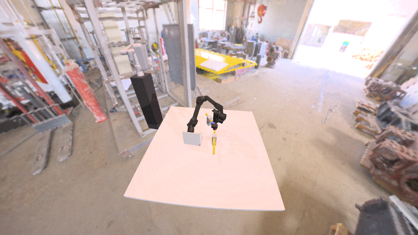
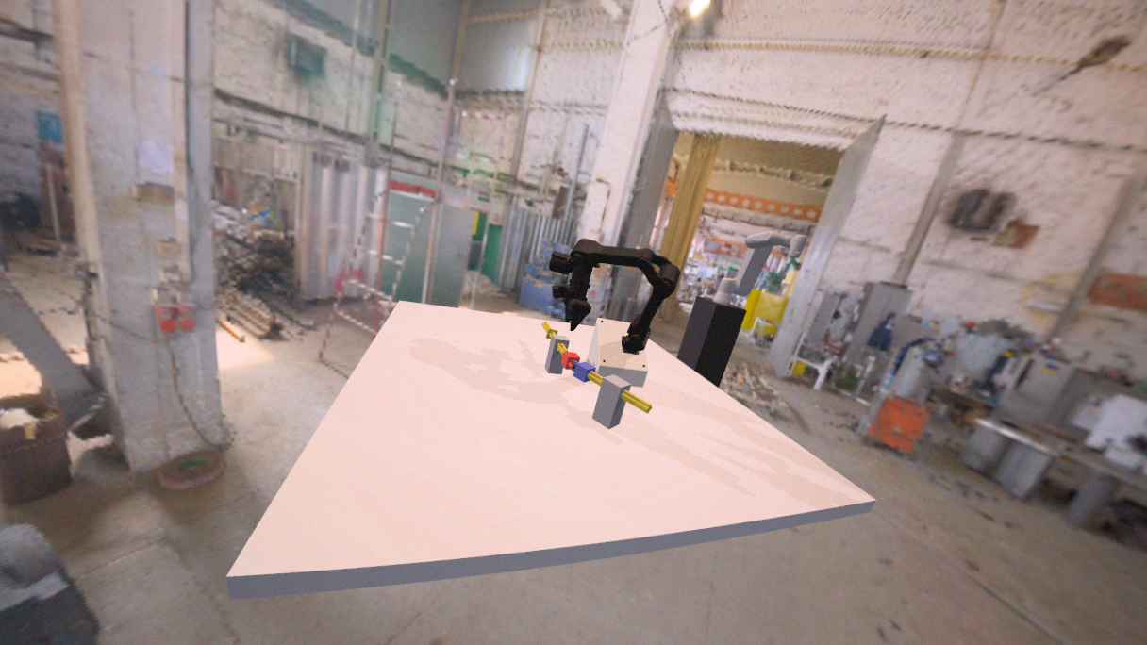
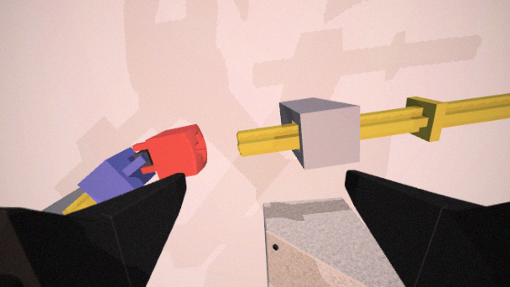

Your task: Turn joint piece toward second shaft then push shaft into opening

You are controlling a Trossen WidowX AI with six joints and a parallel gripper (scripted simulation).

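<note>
Right now the red square joint piece is 10 mm behind my gripper tip, 80 mm to the left of it and 80 mm below it.
</note>
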